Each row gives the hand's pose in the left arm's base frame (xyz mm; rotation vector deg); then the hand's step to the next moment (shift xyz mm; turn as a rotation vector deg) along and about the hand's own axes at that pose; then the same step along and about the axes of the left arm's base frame.
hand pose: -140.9 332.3 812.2 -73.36 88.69 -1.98
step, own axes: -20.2 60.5 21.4 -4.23 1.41 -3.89
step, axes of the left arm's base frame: -29.2 51.9 -31.3 -4.39 1.45 3.69
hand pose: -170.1 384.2 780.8 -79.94 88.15 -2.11
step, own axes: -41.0 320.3 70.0 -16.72 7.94 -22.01
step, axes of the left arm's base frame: -192.7 176.2 -202.5 -23.48 2.73 16.38
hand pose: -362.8 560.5 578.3 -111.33 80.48 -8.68
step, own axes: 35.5 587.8 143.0 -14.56 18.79 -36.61
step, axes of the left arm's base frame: -375.3 -46.9 -473.5 -38.13 -7.72 19.80
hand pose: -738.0 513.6 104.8 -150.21 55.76 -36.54
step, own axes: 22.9 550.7 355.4 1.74 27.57 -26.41
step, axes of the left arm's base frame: -112.4 -386.1 -518.1 -26.90 -24.09 12.52
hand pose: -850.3 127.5 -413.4 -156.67 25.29 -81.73
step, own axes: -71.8 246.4 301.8 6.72 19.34 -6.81
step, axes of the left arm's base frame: 146.5 -250.0 -270.2 -6.44 -19.58 6.38
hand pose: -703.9 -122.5 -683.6 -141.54 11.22 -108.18
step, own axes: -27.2 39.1 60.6 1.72 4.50 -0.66
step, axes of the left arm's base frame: 48.0 -39.0 -46.0 -0.57 -4.63 1.39
